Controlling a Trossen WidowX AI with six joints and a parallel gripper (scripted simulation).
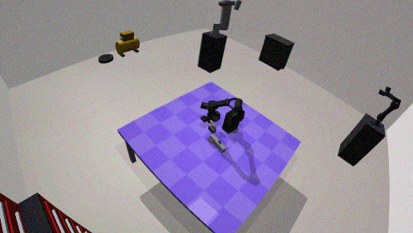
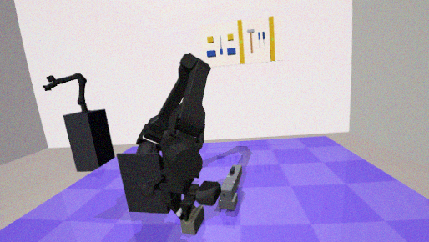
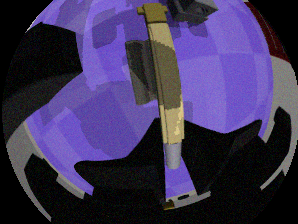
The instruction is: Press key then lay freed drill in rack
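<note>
The tan drill is 4 cm to the left of my gripper tip, 3 cm above it and 1 cm ahead of it. The rest, counted from my gripper tip: grey-green rack (5 cm to the left, 4 cm below, 1 cm ahead).
</note>
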